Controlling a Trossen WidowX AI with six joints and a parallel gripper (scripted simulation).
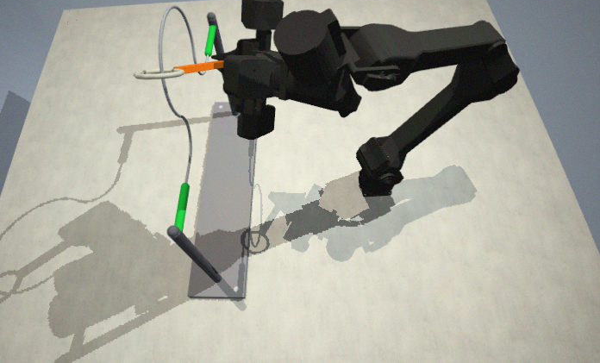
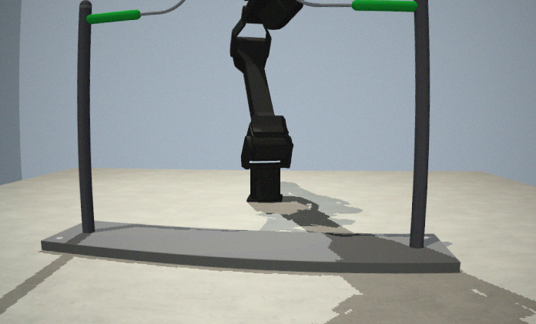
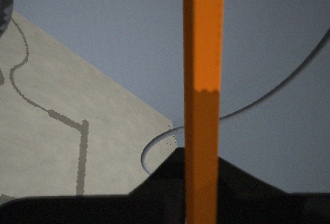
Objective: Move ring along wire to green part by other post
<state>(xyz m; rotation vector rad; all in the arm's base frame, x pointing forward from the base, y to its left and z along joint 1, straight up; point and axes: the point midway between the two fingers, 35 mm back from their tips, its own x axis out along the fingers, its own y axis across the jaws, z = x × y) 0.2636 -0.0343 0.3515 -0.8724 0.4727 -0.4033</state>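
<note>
My gripper tip is now 70 mm to the right of the ring with orange handle, 50 mm below it and 20 mm short of it.
</note>
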